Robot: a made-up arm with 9 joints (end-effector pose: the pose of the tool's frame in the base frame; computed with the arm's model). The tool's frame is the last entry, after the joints.
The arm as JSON. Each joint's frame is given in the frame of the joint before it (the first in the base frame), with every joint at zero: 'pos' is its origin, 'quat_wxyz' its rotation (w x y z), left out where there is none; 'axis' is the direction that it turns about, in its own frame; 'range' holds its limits. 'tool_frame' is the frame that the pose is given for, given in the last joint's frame.
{
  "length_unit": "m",
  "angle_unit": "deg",
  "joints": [
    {
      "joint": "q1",
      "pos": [
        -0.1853,
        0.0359,
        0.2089
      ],
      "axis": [
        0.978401,
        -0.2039,
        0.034
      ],
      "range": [
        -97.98,
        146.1
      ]
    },
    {
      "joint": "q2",
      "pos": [
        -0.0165,
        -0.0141,
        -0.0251
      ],
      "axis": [
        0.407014,
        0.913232,
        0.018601
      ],
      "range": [
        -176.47,
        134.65
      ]
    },
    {
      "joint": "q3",
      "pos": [
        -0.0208,
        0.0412,
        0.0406
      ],
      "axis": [
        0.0,
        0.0,
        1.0
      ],
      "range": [
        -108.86,
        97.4
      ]
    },
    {
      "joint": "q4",
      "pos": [
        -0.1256,
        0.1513,
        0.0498
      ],
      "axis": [
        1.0,
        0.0,
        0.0
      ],
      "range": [
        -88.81,
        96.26
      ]
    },
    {
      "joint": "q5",
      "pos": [
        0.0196,
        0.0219,
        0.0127
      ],
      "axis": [
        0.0,
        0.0,
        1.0
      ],
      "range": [
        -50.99,
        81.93
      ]
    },
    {
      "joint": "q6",
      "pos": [
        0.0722,
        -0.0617,
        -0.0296
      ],
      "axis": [
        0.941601,
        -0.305,
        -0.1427
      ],
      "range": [
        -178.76,
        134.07
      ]
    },
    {
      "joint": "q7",
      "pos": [
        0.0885,
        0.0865,
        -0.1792
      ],
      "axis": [
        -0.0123,
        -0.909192,
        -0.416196
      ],
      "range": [
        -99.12,
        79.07
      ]
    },
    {
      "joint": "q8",
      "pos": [
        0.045,
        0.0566,
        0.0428
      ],
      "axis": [
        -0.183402,
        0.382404,
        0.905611
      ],
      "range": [
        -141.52,
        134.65
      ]
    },
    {
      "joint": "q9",
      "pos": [
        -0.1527,
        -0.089,
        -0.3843
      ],
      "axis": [
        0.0,
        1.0,
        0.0
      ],
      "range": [
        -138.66,
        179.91
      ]
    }
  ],
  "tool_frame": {
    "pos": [
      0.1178,
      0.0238,
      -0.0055
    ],
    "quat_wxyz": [
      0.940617,
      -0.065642,
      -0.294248,
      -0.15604
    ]
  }
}
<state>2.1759 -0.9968 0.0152 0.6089 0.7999 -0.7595 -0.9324 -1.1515 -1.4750</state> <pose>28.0 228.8 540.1 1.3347 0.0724 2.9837</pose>
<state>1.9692 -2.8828 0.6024 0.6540 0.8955 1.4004 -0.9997 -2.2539 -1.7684</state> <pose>310.8 570.0 452.7 1.2653 0.3227 2.4516</pose>
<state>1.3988 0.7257 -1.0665 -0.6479 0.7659 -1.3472 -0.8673 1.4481 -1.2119</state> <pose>-9.4 -43.4 16.2 1.3058 0.0347 1.7710</pose>
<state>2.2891 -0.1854 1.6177 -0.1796 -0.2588 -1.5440 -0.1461 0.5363 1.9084</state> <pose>138.6 -117.7 -157.9 -0.5530 0.2457 -0.5355</pose>
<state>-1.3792 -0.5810 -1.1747 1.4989 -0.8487 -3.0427 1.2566 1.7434 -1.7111</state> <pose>-168.2 -90.0 257.6 -0.2934 0.2613 1.3613</pose>
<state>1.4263 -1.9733 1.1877 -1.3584 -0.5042 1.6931 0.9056 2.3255 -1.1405</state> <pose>-294.2 255.1 443.9 -2.1769 0.8920 2.0823</pose>
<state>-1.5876 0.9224 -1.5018 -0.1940 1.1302 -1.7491 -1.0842 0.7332 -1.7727</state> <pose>57.1 -47.8 334.1 -1.9867 0.3785 -1.3942</pose>
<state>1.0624 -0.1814 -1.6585 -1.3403 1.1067 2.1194 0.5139 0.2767 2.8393</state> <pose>396.8 343.1 379.6 2.4522 -0.3214 1.0703</pose>
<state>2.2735 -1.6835 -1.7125 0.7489 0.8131 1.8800 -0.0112 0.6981 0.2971</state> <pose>-781.4 -326.7 273.9 1.5693 0.6553 2.1772</pose>
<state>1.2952 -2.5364 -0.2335 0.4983 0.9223 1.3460 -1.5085 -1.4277 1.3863</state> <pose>400.2 491.5 298.8 0.2297 -0.7206 -0.3870</pose>
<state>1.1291 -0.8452 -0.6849 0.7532 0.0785 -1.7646 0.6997 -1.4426 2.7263</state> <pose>386.4 45.2 -0.9 1.6021 0.6766 -0.2953</pose>
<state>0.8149 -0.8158 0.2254 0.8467 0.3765 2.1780 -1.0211 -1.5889 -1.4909</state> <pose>-639.7 -14.8 447.6 2.0621 1.1863 -0.3731</pose>
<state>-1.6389 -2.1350 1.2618 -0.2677 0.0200 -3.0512 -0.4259 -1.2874 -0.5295</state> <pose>-703.7 -208.2 9.7 -0.7613 -0.3494 0.0075</pose>
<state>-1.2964 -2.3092 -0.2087 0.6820 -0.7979 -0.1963 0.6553 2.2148 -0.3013</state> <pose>193.7 76.4 292.3 -1.5318 0.7866 2.1511</pose>
